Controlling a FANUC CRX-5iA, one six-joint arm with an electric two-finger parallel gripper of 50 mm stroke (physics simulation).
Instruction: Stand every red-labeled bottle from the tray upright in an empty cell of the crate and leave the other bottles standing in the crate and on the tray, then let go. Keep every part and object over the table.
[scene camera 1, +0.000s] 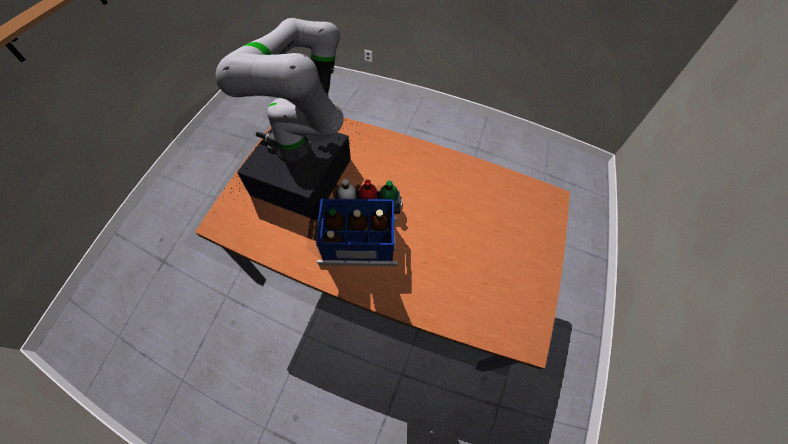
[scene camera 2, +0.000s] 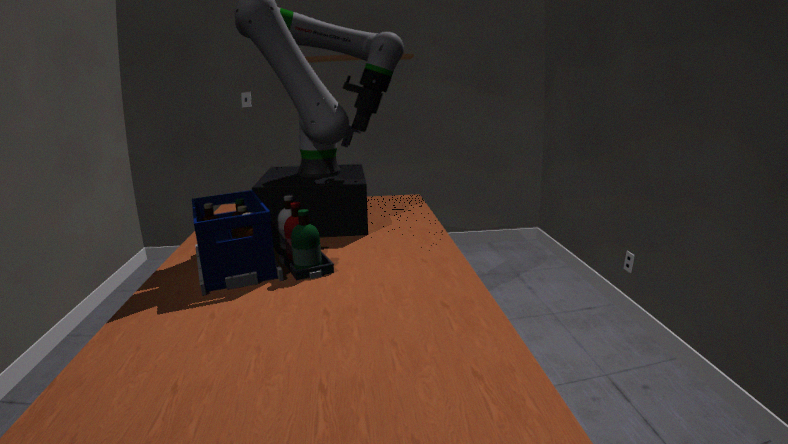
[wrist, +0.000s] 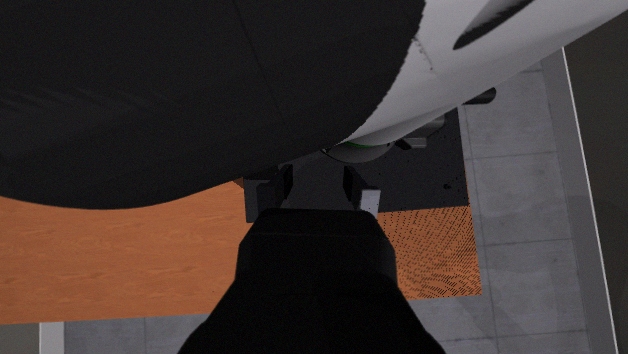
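Where they show: gripper, fingertip midpoint: (scene camera 2: 345, 145) (wrist: 318, 175); arm's base at its link origin: (scene camera 1: 293, 148) (scene camera 2: 319, 173).
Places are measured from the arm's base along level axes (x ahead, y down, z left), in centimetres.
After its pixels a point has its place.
The blue crate (scene camera 1: 326, 254) {z -33.7, x 34.2, y 8.8 cm} (scene camera 2: 237, 261) {z -15.3, x 53.2, y 10.5 cm} stands on the table. Its back row holds three brown bottles: one with a green cap (scene camera 1: 333, 221) {z -22.0, x 31.5, y 4.6 cm}, two with cream caps (scene camera 1: 357, 221) {z -18.3, x 39.9, y 4.2 cm} (scene camera 1: 378, 222) {z -15.3, x 47.1, y 4.5 cm}. Another cream-capped bottle (scene camera 1: 330, 235) {z -29.2, x 34.7, y 0.7 cm} is front left. The front middle and front right cells look empty. The tray (scene camera 2: 326, 269) {z 5.8, x 47.5, y 15.6 cm} beside the crate bears an upright white bottle (scene camera 1: 346, 191) {z -7.7, x 29.6, y 4.8 cm} (scene camera 2: 283, 221) {z -7.3, x 31.8, y 7.3 cm}, red bottle (scene camera 1: 367, 191) {z -4.3, x 37.3, y 4.7 cm} (scene camera 2: 291, 230) {z -3.6, x 40.1, y 7.4 cm} and green bottle (scene camera 1: 389, 193) {z -1.3, x 45.5, y 5.0 cm} (scene camera 2: 306, 242) {z 1.5, x 48.0, y 8.0 cm}. My gripper (scene camera 2: 347, 137) {z 9.8, x 6.1, y -10.1 cm} (wrist: 318, 175) {z 9.8, x 6.1, y -10.1 cm} is open and empty, high above the table near the robot base, away from the bottles; scene camera 1 hides its fingers.
The black robot pedestal (scene camera 1: 281, 179) {z -16.2, x 4.8, y -0.4 cm} (scene camera 2: 325, 209) {z 3.5, x 18.7, y 7.9 cm} stands close beside the crate and tray. The arm's own links (wrist: 150, 100) {z 8.6, x 10.2, y -22.6 cm} fill the upper part of the wrist view. Low grey brackets (scene camera 1: 357, 263) {z -30.1, x 45.0, y 14.3 cm} (scene camera 2: 241, 280) {z -14.7, x 54.2, y 15.1 cm} sit at the crate's foot. The table (scene camera 1: 468, 231) {z 2.8, x 80.5, y 16.9 cm} (scene camera 2: 330, 358) {z 9.3, x 84.1, y 16.9 cm} extends beyond them.
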